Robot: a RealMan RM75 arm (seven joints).
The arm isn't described. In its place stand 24 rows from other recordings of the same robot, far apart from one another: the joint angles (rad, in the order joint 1, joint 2, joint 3, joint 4, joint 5, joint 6, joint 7), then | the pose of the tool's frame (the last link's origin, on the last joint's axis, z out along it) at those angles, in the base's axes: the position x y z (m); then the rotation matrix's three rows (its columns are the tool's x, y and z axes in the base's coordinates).
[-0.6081 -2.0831 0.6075 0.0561 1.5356 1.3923 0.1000] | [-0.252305 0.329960 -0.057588], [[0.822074 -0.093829 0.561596], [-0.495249 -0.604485 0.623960], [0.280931 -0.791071 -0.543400]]
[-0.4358 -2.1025 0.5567 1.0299 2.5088 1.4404 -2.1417] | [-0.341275 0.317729 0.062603], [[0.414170 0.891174 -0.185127], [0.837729 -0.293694 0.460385], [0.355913 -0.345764 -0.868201]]
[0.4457 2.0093 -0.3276 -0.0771 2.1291 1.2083 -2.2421] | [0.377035 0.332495 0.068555], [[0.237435 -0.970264 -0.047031], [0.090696 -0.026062 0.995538], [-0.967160 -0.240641 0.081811]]
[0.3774 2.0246 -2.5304 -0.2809 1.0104 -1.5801 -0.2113] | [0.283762 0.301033 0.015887], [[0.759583 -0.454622 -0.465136], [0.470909 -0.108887 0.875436], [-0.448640 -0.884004 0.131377]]
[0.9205 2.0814 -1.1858 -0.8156 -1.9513 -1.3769 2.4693] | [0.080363 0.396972 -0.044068], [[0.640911 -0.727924 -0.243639], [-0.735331 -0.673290 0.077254], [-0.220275 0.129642 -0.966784]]
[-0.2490 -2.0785 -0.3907 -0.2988 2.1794 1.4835 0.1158] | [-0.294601 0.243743 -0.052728], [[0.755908 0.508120 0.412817], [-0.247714 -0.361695 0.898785], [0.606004 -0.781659 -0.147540]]
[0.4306 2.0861 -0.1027 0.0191 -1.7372 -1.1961 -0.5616] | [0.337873 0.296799 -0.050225], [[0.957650 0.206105 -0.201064], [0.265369 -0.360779 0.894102], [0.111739 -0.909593 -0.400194]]
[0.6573 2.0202 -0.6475 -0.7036 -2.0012 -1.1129 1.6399] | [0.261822 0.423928 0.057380], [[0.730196 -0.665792 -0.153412], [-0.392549 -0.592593 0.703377], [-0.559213 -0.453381 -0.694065]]
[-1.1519 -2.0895 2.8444 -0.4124 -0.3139 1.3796 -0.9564] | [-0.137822 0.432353 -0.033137], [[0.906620 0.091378 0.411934], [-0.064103 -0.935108 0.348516], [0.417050 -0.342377 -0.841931]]
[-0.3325 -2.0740 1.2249 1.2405 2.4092 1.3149 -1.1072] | [-0.278622 0.328215 0.013743], [[0.881373 -0.379368 -0.281536], [-0.280056 -0.899508 0.335341], [-0.380462 -0.216715 -0.899046]]
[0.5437 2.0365 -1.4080 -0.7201 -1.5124 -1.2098 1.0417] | [0.199714 0.351363 -0.052997], [[0.924636 0.028757 -0.379766], [0.137807 -0.954842 0.263224], [-0.355047 -0.295721 -0.886843]]
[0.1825 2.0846 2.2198 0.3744 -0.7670 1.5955 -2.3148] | [0.327278 0.261118 0.060073], [[0.396041 -0.776015 -0.490868], [0.230475 -0.433456 0.871204], [-0.888838 -0.458166 0.007186]]
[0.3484 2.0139 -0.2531 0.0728 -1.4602 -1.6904 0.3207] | [0.320871 0.263366 0.017151], [[0.603553 -0.633561 -0.484071], [0.272795 -0.406394 0.872025], [-0.749204 -0.658365 -0.072448]]
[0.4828 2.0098 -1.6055 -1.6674 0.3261 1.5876 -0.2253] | [0.176575 0.338729 0.033872], [[0.658365 -0.446233 0.606161], [-0.734878 -0.555267 0.389400], [0.162818 -0.701822 -0.693495]]
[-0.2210 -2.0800 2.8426 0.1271 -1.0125 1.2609 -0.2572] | [-0.362620 0.226870 -0.059656], [[0.707332 0.694322 0.132663], [0.165006 -0.344667 0.924109], [0.687354 -0.631761 -0.358361]]
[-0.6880 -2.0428 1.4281 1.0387 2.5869 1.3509 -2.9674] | [-0.213526 0.378039 -0.024969], [[0.401483 0.781436 -0.477671], [0.915602 -0.354993 0.188821], [-0.022019 -0.513165 -0.858007]]
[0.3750 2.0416 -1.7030 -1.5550 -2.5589 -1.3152 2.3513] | [0.181213 0.320977 -0.026605], [[0.910399 -0.173467 0.375609], [-0.305685 -0.893804 0.328134], [0.278800 -0.413551 -0.866745]]
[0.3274 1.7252 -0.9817 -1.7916 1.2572 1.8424 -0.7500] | [0.170988 0.290552 0.189014], [[0.904315 -0.417642 0.088258], [-0.416679 -0.818763 0.394975], [-0.092695 -0.393957 -0.914443]]
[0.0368 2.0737 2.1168 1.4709 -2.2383 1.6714 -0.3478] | [0.310640 0.228729 0.065427], [[0.015346 -0.987643 0.155968], [-0.961374 0.028298 0.273788], [-0.274819 -0.154145 -0.949059]]
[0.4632 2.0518 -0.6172 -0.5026 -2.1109 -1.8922 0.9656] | [0.274847 0.255520 -0.007645], [[0.807592 -0.149888 -0.570377], [-0.125684 -0.988687 0.081859], [-0.576194 0.005578 -0.817294]]
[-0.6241 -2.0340 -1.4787 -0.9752 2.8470 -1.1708 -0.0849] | [-0.266951 0.370779 -0.034096], [[0.362074 0.601647 -0.711985], [0.932118 -0.239981 0.271230], [-0.007678 -0.761859 -0.647697]]
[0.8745 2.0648 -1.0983 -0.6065 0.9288 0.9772 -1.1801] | [0.184884 0.437380 -0.045516], [[0.857021 -0.512209 0.056191], [-0.486702 -0.768845 0.414728], [-0.169225 -0.382779 -0.908209]]
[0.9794 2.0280 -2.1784 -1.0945 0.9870 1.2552 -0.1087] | [0.093444 0.304563 -0.136029], [[0.741467 -0.457843 0.490516], [-0.511019 -0.859067 -0.029386], [0.434841 -0.228874 -0.870936]]
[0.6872 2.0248 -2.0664 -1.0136 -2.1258 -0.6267 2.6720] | [0.141855 0.360954 -0.129261], [[0.870684 -0.480595 0.104580], [-0.482044 -0.791596 0.375512], [-0.097684 -0.377365 -0.920898]]
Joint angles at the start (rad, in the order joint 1, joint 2, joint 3, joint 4, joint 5, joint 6, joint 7): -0.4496, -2.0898, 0.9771, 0.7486, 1.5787, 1.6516, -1.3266
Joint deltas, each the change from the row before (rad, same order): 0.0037, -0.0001, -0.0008, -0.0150, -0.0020, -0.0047, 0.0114; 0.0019, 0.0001, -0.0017, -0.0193, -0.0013, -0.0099, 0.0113; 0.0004, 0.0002, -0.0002, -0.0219, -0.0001, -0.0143, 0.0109; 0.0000, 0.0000, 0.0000, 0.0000, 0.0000, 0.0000, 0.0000; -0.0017, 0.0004, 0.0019, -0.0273, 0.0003, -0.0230, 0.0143; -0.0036, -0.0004, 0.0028, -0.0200, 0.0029, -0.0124, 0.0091; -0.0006, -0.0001, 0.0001, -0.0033, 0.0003, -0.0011, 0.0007; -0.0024, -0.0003, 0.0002, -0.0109, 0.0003, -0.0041, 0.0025; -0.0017, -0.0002, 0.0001, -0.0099, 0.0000, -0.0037, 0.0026; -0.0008, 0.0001, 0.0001, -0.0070, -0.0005, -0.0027, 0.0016; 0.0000, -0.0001, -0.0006, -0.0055, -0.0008, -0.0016, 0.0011; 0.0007, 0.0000, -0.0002, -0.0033, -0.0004, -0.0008, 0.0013; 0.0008, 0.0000, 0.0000, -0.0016, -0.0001, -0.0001, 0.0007
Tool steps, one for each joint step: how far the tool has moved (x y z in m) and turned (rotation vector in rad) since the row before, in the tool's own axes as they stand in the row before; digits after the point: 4 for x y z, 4 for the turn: -0.0037, 0.0004, -0.0010, 0.0084, 0.0022, -0.0061; -0.0042, -0.0004, -0.0007, 0.0129, 0.0008, -0.0091; -0.0049, -0.0008, -0.0002, 0.0146, -0.0025, -0.0111; 0.0000, 0.0000, 0.0000, 0.0000, 0.0000, 0.0000; -0.0060, -0.0016, 0.0005, 0.0196, -0.0069, -0.0116; -0.0042, -0.0003, 0.0015, 0.0061, -0.0069, -0.0086; -0.0006, 0.0000, 0.0002, 0.0004, -0.0005, -0.0022; -0.0018, 0.0000, 0.0008, 0.0018, -0.0011, -0.0068; -0.0017, 0.0000, 0.0005, 0.0021, -0.0008, -0.0062; -0.0012, 0.0000, 0.0002, 0.0021, -0.0003, -0.0048; -0.0010, 0.0001, 0.0000, 0.0022, 0.0007, -0.0045; -0.0008, 0.0001, -0.0002, 0.0015, 0.0002, -0.0025; -0.0005, 0.0002, -0.0002, 0.0007, 0.0000, -0.0015
